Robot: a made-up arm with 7 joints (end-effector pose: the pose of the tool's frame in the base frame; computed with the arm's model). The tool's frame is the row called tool. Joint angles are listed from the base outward.
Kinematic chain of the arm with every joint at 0, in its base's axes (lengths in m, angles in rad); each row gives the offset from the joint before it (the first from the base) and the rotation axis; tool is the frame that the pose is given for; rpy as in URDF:
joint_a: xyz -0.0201 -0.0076 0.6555 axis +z
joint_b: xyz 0.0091 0.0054 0.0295 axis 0 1 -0.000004
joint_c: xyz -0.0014 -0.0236 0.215 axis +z
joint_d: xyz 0.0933 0.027 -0.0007 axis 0 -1 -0.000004
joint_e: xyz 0.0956 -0.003 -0.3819 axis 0 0.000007 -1
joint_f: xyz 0.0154 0.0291 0.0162 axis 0 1 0.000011
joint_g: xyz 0.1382 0.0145 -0.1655 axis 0 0.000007 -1
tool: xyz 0.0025 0.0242 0.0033 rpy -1.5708 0 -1.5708
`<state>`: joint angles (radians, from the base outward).
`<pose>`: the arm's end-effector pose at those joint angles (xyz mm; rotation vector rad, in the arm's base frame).
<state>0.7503 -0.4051 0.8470 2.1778 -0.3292 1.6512 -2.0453</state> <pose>-165.9 363.5 1211.3 -0.9606 -2.2686 0.4753</pose>
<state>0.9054 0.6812 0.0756 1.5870 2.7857 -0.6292 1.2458</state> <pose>335.8 305.7 452.0 -1.3166 -1.4771 0.9084</pose>
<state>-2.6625 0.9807 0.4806 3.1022 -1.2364 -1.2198 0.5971</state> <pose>-239.0 -350.8 1062.6 1.4410 1.4431 2.2401</pose>
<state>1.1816 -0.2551 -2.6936 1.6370 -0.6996 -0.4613 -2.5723</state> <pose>160.4 -628.3 1041.7 2.8823 0.4612 0.0130</pose>
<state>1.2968 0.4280 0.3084 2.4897 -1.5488 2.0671 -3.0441</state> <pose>213.3 487.2 1080.9 1.9136 1.5317 -1.4780</pose>
